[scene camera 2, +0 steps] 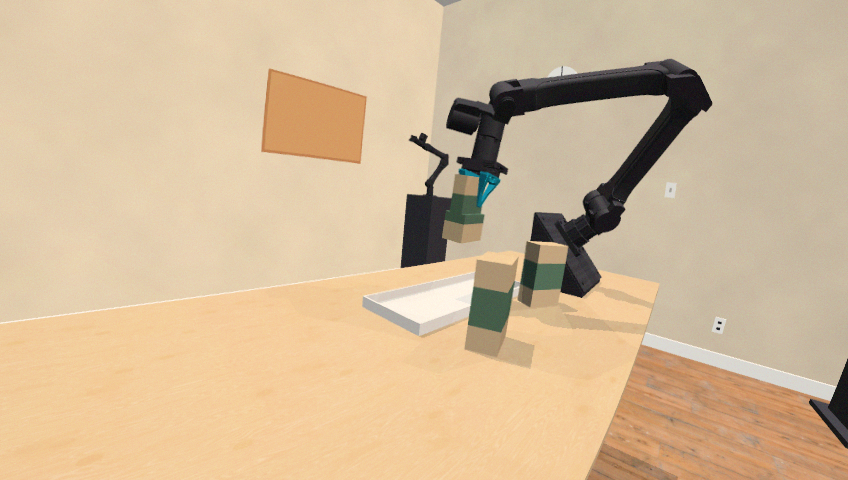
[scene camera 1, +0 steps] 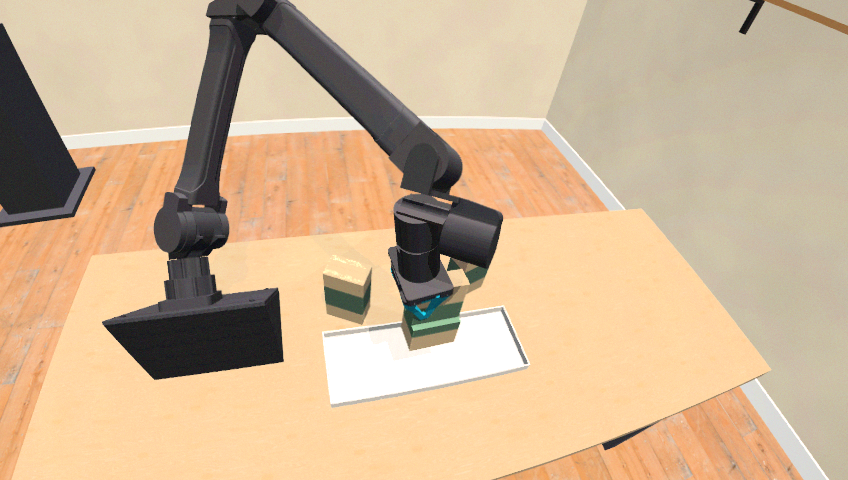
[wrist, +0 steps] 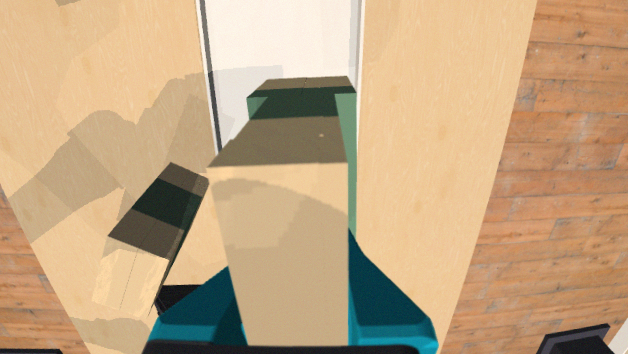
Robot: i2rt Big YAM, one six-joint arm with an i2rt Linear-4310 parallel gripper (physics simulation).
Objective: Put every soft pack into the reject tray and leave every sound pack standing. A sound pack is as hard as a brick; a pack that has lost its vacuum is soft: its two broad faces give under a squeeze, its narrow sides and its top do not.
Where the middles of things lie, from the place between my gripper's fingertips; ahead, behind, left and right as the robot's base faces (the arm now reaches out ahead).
Labels:
Right now my hand is 40 mm short of the white reject tray (scene camera 1: pixel 364 364), 10 mm to the right of it and 190 mm above it.

